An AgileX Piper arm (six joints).
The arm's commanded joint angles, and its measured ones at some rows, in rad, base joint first. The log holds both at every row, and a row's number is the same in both.
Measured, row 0:
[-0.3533, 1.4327, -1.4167, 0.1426, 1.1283, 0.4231]
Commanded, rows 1 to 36:
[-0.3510, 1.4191, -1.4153, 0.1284, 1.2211, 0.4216]
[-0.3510, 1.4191, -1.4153, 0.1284, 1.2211, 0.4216]
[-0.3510, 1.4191, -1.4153, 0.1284, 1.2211, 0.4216]
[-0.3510, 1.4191, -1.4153, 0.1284, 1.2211, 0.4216]
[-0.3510, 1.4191, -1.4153, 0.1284, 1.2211, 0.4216]
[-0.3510, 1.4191, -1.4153, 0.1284, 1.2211, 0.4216]
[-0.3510, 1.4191, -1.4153, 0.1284, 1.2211, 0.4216]
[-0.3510, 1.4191, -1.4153, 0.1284, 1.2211, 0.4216]
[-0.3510, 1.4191, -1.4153, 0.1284, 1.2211, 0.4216]
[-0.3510, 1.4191, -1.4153, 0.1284, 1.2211, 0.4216]
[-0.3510, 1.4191, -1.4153, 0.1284, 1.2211, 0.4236]
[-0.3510, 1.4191, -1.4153, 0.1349, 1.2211, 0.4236]
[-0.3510, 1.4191, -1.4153, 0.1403, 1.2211, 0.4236]
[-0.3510, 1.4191, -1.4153, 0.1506, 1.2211, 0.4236]
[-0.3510, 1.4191, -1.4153, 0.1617, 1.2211, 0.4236]
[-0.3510, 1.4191, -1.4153, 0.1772, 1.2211, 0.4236]
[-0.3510, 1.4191, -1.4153, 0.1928, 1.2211, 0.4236]
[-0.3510, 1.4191, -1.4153, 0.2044, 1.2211, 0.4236]
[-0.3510, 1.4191, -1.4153, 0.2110, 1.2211, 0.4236]
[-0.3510, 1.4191, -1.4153, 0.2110, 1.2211, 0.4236]
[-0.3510, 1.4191, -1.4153, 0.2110, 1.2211, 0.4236]
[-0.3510, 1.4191, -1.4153, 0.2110, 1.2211, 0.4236]
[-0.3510, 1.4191, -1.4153, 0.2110, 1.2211, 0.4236]
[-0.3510, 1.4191, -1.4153, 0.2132, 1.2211, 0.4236]
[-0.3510, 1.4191, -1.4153, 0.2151, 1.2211, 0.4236]
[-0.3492, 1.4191, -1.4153, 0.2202, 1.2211, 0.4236]
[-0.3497, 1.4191, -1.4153, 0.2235, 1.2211, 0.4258]
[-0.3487, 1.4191, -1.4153, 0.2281, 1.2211, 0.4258]
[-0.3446, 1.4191, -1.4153, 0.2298, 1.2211, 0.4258]
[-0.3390, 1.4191, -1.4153, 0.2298, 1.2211, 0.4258]
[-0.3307, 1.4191, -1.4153, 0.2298, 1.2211, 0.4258]
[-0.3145, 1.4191, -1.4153, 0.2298, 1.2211, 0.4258]
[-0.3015, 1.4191, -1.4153, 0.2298, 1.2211, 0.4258]
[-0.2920, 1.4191, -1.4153, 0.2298, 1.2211, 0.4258]
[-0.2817, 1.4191, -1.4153, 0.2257, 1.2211, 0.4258]
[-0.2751, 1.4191, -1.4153, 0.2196, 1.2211, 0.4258]
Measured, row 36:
[-0.3135, 1.4327, -1.4167, 0.2040, 1.1283, 0.4252]
